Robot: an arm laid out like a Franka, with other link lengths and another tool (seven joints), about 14 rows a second.
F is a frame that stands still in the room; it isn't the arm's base.
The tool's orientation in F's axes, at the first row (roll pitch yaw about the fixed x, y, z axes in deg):
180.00 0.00 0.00
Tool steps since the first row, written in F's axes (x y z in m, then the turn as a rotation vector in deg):
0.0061 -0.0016 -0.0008 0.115 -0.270 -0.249
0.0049 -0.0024 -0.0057 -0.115 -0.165 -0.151
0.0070 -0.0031 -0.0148 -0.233 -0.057 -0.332
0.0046 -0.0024 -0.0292 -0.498 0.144 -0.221
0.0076 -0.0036 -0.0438 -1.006 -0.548 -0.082
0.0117 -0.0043 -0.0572 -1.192 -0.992 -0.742
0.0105 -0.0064 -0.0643 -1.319 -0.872 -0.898
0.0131 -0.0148 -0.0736 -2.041 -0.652 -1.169
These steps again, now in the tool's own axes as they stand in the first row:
0.0061 0.0016 0.0008 0.115 0.270 0.249
0.0049 0.0024 0.0057 -0.115 0.165 0.151
0.0070 0.0031 0.0148 -0.233 0.057 0.332
0.0046 0.0024 0.0292 -0.498 -0.144 0.221
0.0076 0.0036 0.0438 -1.006 0.548 0.082
0.0117 0.0043 0.0572 -1.192 0.992 0.742
0.0105 0.0064 0.0643 -1.319 0.872 0.898
0.0131 0.0148 0.0736 -2.041 0.652 1.169

